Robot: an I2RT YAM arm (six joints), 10 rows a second.
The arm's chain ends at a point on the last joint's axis. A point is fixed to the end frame.
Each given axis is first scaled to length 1.
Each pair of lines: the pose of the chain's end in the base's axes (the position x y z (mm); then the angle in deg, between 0 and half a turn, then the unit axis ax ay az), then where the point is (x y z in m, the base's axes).
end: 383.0, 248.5, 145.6, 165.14, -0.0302, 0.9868, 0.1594
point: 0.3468 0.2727 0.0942
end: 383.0, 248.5, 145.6, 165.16, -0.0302, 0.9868, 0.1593
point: 0.3468 0.2727 0.0942
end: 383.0, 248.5, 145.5, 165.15, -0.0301, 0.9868, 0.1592
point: 0.3468 0.2727 0.0941
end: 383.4, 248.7, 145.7, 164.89, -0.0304, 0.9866, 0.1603
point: 0.3474 0.2730 0.0941
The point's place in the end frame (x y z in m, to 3 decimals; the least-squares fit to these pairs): 0.048 0.011 0.046
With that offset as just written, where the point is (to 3 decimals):
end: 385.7, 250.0, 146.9, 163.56, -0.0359, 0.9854, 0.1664
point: 0.351 0.275 0.095
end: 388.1, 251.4, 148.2, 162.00, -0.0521, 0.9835, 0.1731
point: 0.354 0.275 0.095
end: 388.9, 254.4, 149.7, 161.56, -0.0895, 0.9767, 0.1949
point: 0.354 0.278 0.097
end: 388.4, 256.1, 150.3, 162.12, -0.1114, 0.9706, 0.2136
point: 0.352 0.279 0.098
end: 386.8, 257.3, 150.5, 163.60, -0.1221, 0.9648, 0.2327
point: 0.349 0.281 0.100
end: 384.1, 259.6, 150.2, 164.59, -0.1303, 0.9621, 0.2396
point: 0.345 0.283 0.100
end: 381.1, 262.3, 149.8, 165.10, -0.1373, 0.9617, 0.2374
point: 0.341 0.284 0.100
